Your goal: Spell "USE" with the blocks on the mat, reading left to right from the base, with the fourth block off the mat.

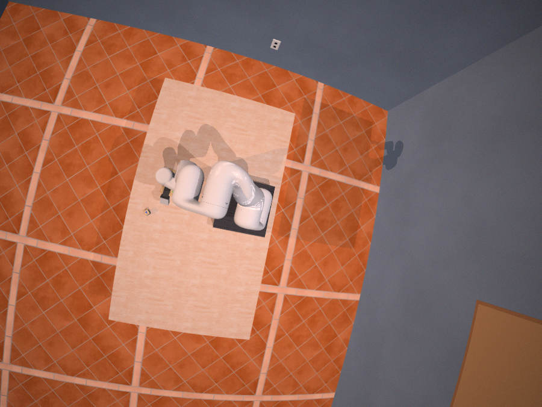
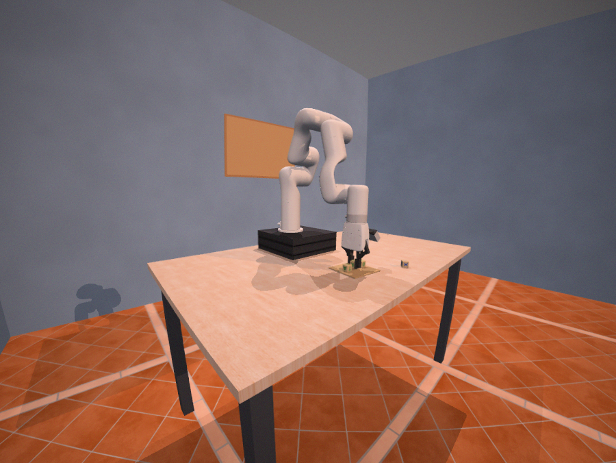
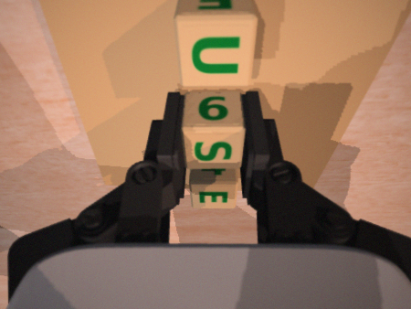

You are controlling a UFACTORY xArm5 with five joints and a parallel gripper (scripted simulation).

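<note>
The S block lies 1 cm below my hand. Also, from my hand: E block 4 cm to the right, 1 cm below; then tan mat 3 cm below; then U block 4 cm to the left, 1 cm below.
</note>
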